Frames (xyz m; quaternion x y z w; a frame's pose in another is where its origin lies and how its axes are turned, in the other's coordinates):
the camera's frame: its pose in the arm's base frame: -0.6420 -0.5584 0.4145 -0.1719 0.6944 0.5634 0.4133
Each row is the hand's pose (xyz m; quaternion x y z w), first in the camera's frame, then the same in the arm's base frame.
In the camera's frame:
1: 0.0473 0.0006 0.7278 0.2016 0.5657 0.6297 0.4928
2: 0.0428 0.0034 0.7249 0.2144 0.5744 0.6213 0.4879
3: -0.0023 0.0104 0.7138 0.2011 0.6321 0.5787 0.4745
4: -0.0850 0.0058 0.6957 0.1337 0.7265 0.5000 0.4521
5: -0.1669 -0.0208 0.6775 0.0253 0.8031 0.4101 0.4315
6: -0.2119 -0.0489 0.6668 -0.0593 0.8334 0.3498 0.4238
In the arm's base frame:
1: -0.3940 0.1254 0.3615 -0.1172 -0.7978 -0.3007 0.5093
2: -0.3944 0.1226 0.3668 -0.1126 -0.8038 -0.2841 0.5104
3: -0.3765 0.1042 0.4061 -0.0473 -0.8035 -0.2582 0.5343
4: -0.3306 0.0673 0.4671 0.0846 -0.7755 -0.2436 0.5763
5: -0.2697 0.0237 0.5134 0.2314 -0.7163 -0.2570 0.6060
6: -0.2270 -0.0050 0.5302 0.3240 -0.6654 -0.2813 0.6108

